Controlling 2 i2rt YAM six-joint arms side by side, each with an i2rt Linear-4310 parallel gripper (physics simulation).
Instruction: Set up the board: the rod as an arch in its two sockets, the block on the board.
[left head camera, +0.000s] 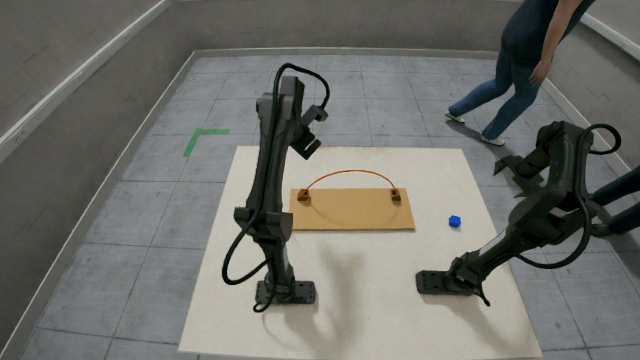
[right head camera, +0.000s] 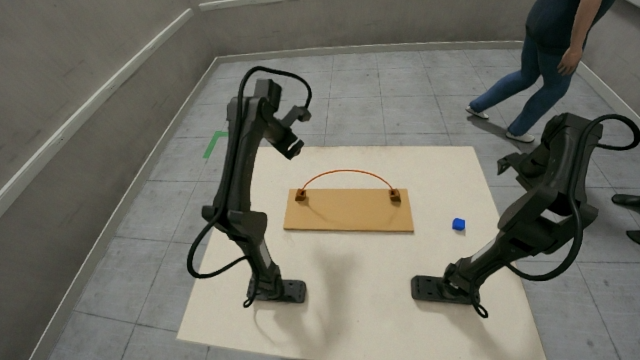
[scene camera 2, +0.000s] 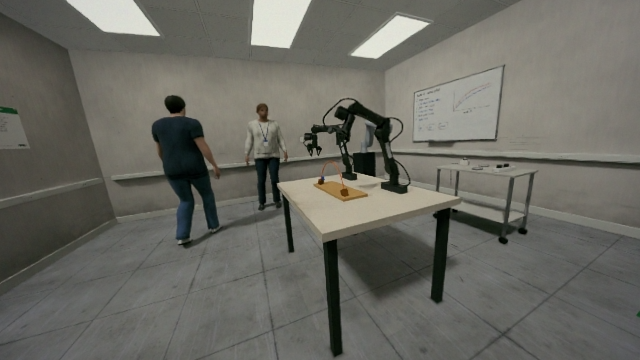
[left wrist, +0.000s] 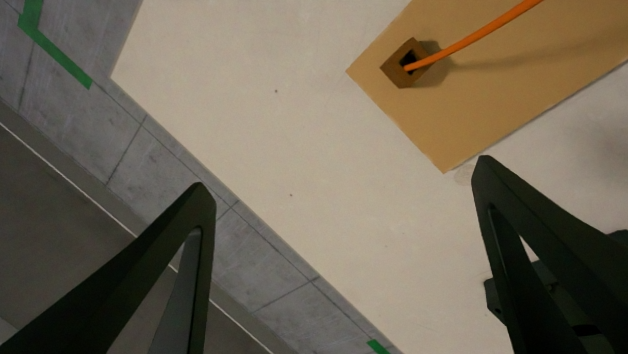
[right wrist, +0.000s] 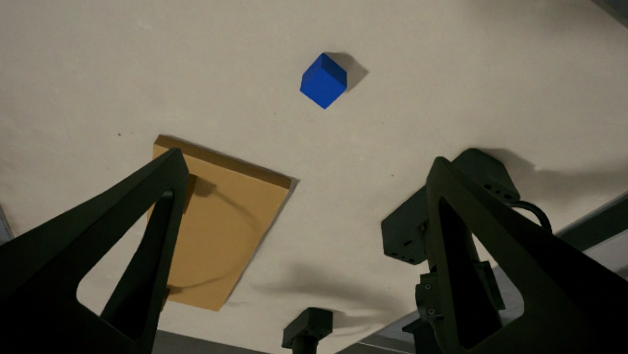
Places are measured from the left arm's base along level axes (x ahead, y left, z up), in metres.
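Pixels of known places: left gripper, fingertip midpoint: (left head camera: 300, 144) (right head camera: 288, 144) (scene camera 2: 338, 146) (left wrist: 334, 180); right gripper, fingertip midpoint: (left head camera: 504, 186) (right head camera: 509, 186) (scene camera 2: 314, 156) (right wrist: 308, 163); left arm's base at its link origin: (left head camera: 285, 291) (right head camera: 275, 289) (scene camera 2: 393, 185) (right wrist: 305, 335); right arm's base at its link origin: (left head camera: 449, 282) (right head camera: 445, 289) (scene camera 2: 348, 174).
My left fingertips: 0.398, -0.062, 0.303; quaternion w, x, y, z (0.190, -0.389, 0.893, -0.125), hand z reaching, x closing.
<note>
Ahead of a thing's pixels: the offset from my left fingertips to its top centre, as dx, dy, dz. "pt": to the spot under its first point. Level surfaces: height alone.
The orange rod @(-0.020, -0.163, -0.108) (left head camera: 350, 171) (right head camera: 345, 170) (left wrist: 480, 35) stands as an arch, its ends at the left socket @(pt -0.035, +0.011, -0.280) (left head camera: 303, 196) (right head camera: 300, 195) (left wrist: 391, 70) and right socket @(pt -0.036, -0.375, -0.284) (left head camera: 395, 196) (right head camera: 395, 196) on the tan board (left head camera: 350, 222) (right head camera: 350, 222) (left wrist: 450, 125) (right wrist: 220, 240). How deep the ends sit is unclear. The blue block @(-0.138, -0.618, -0.305) (left head camera: 454, 221) (right head camera: 458, 224) (right wrist: 324, 82) lies on the table, right of the board and apart from it. My left gripper (left wrist: 334, 180) is open and empty, high above the table, left of the arch. My right gripper (right wrist: 308, 163) is open and empty, raised near the table's right edge.
The pale table @(dz -0.340) (left head camera: 380, 320) (right head camera: 380, 325) (scene camera 2: 320, 215) carries both arm bases. A person in dark blue (left head camera: 530, 40) (right head camera: 555, 40) (scene camera 2: 180, 145) is beyond the table. Another person in a white sweater (scene camera 2: 272, 140) and a cart (scene camera 2: 520, 172) stand in the room.
</note>
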